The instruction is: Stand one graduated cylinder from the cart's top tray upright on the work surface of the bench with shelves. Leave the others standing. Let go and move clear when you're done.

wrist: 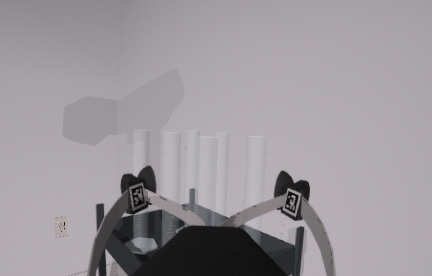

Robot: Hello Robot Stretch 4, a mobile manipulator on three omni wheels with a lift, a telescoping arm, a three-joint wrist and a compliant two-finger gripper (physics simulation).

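Frame: origin at the robot's base, x ahead, y left, z up, level; centimetres.
Seen in the pictures: end effector, tool point: [215, 188].
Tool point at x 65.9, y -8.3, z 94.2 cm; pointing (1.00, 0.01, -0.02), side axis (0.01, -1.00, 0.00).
Note:
Pixels of each thing's top centre, then the offset from my tool point to it. "pt": a spot on its surface instead.
- cart's dark top tray, surface spot: [272, 246] pt dx +42.5, dy -15.2, dz -26.7 cm
- wall outlet, middle of its top: [60, 217] dx +110.9, dy +88.6, dz -51.3 cm
Several clear, whitish graduated cylinders stand upright on the cart's dark top tray [272, 246]. A left one [141, 157] rises behind the left fingertip, with another [172, 165] to its right. Two slim-looking ones [192, 160] [223, 165] stand farther back, a nearer one [207, 172] is near the middle, and one [256, 170] is on the right. My gripper [215, 195] is open, its fingertips wide apart and touching no cylinder. The middle cylinders appear between the fingertips, beyond them. The gripper body hides the lower middle of the tray. The bench with shelves does not show.
Dark corner posts [101, 225] [192, 195] [299, 245] rise at the cart's left, back and right. A pale wall [350, 100] stands behind the cart, with a room corner left of centre and a shadow across it. A wall outlet [61, 226] is at the lower left.

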